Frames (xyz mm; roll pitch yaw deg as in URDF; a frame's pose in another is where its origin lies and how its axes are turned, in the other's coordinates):
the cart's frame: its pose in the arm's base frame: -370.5 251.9 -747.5 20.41 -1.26 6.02
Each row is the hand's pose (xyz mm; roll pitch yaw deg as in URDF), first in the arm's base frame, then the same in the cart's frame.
Working: the arm's base frame: its pose in the cart's frame: 358.4 -13.2 794.3 -20.43 -0.92 -6.08

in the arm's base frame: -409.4 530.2 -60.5 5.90 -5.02 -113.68
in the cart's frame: 5.6 502.8 546.0 15.60 -23.20 -122.33
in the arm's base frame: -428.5 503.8 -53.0 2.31 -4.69 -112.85
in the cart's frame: -16.0 482.9 561.9 11.71 -23.01 -121.38
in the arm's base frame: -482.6 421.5 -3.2 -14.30 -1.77 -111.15
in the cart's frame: -77.3 429.3 636.4 -5.65 -20.39 -119.08
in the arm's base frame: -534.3 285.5 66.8 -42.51 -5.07 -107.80
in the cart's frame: -141.4 332.5 748.6 -34.83 -24.13 -116.01
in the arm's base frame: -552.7 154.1 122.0 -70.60 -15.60 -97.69
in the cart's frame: -172.3 231.4 845.9 -66.18 -35.66 -105.88
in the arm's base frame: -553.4 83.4 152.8 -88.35 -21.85 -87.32
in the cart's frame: -179.7 176.3 899.4 -88.37 -42.30 -93.56
